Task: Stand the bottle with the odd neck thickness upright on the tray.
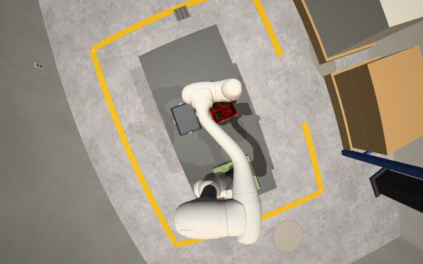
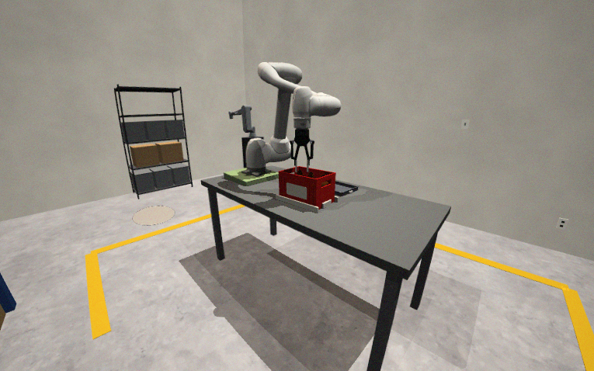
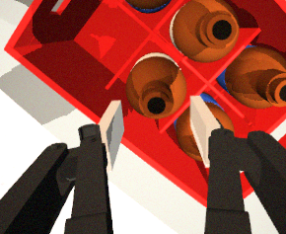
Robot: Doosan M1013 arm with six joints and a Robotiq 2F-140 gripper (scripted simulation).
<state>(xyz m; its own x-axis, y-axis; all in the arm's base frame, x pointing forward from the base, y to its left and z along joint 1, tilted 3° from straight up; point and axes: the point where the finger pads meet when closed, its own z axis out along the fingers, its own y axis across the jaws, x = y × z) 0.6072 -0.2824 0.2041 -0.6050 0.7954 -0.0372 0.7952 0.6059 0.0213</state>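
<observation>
Right now the red crate is 5 cm to the left of my hand and 13 cm below it. From my hand the other things lie so: dark grey tray (6 cm ahead, 34 cm to the left, 20 cm below).
</observation>
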